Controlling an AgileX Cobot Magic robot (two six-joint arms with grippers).
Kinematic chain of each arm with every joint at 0, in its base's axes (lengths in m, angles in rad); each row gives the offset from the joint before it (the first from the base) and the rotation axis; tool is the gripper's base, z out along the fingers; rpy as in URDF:
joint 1: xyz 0 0 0.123 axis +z
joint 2: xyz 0 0 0 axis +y
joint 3: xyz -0.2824 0 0.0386 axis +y
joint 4: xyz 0.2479 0 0.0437 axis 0.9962 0 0.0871
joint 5: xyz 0 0 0 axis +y
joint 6: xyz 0.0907 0 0.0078 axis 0.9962 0 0.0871
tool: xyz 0 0 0 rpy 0 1.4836 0
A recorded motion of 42 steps. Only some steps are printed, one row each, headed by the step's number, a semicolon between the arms.
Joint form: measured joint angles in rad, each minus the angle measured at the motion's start. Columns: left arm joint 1, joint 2, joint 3, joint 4, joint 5, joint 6; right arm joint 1, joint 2, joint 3, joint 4, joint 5, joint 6.
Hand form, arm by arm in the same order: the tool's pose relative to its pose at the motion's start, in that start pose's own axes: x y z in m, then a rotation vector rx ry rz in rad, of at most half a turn. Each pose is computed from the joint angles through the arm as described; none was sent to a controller.
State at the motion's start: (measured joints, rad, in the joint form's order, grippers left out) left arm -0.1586 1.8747 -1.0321 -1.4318 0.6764 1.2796; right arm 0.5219 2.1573 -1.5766 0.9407 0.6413 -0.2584
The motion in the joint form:
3: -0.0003 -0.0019 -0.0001 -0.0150 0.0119 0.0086; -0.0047 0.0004 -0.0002 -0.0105 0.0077 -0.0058
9: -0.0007 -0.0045 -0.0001 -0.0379 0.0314 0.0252; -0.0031 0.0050 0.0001 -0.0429 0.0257 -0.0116
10: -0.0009 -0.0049 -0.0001 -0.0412 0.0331 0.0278; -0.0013 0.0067 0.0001 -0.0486 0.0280 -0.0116
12: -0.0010 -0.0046 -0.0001 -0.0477 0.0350 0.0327; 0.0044 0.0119 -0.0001 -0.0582 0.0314 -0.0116
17: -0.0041 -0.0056 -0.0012 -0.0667 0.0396 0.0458; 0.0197 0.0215 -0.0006 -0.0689 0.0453 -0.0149
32: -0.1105 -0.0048 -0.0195 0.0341 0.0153 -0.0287; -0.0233 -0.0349 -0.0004 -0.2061 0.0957 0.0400
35: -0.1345 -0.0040 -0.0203 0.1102 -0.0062 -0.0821; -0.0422 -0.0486 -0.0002 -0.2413 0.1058 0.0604
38: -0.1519 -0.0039 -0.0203 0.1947 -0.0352 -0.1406; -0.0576 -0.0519 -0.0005 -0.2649 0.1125 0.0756
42: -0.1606 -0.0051 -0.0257 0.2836 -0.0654 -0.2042; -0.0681 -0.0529 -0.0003 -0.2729 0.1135 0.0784
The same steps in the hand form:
3: -0.0009 -0.0018 -0.0004 0.0145 -0.0071 -0.0016; -0.0004 -0.0020 -0.0008 0.0057 0.0062 -0.0108
9: -0.0021 -0.0045 -0.0010 0.0377 -0.0178 -0.0007; 0.0026 -0.0043 0.0011 0.0218 0.0335 -0.0410
10: -0.0023 -0.0049 -0.0011 0.0400 -0.0196 -0.0002; 0.0035 -0.0045 0.0020 0.0247 0.0390 -0.0459
12: -0.0026 -0.0051 -0.0010 0.0430 -0.0229 -0.0004; 0.0059 -0.0045 0.0049 0.0300 0.0513 -0.0551
17: -0.0038 -0.0070 -0.0008 0.0526 -0.0337 0.0013; 0.0122 -0.0025 0.0111 0.0322 0.0831 -0.0731
32: 0.0058 -0.0370 0.0185 0.0755 0.0662 0.0789; 0.0013 -0.0076 -0.0179 0.0981 0.0818 -0.1187
35: 0.0115 -0.0407 0.0227 0.0517 0.1149 0.1020; -0.0033 -0.0120 -0.0268 0.1208 0.0736 -0.1168
38: 0.0163 -0.0415 0.0254 0.0136 0.1572 0.1252; -0.0065 -0.0175 -0.0315 0.1394 0.0706 -0.1091
42: 0.0178 -0.0399 0.0259 -0.0323 0.1857 0.1471; -0.0087 -0.0212 -0.0341 0.1476 0.0657 -0.1047

